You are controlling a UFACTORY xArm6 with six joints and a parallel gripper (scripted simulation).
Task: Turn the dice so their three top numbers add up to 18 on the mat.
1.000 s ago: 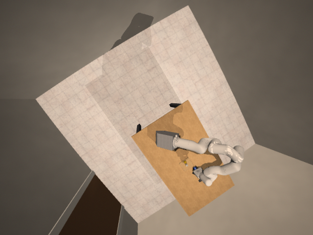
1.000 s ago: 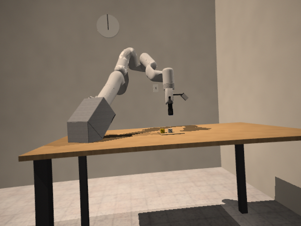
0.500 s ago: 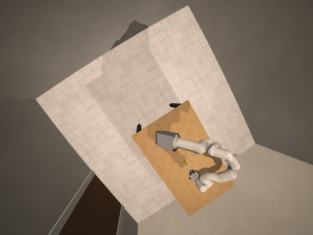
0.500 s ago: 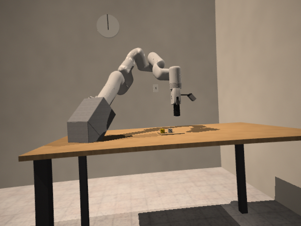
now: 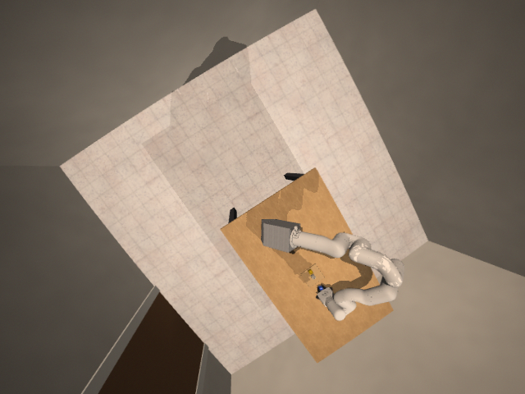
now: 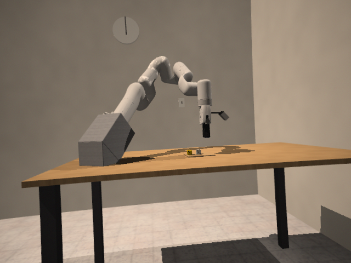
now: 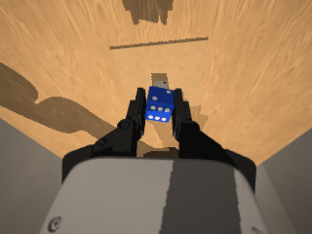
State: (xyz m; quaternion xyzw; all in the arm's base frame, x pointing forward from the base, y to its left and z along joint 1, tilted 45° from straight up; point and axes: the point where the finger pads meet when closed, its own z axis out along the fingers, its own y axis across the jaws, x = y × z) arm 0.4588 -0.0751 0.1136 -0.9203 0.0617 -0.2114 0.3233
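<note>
Right now my hand is 5 cm past the white die and 10 cm above it. Also, from my hand: yellow die: 10 cm behind, 10 cm below; blue die: 1 cm below; tan mat: 5 cm behind, 11 cm below.
</note>
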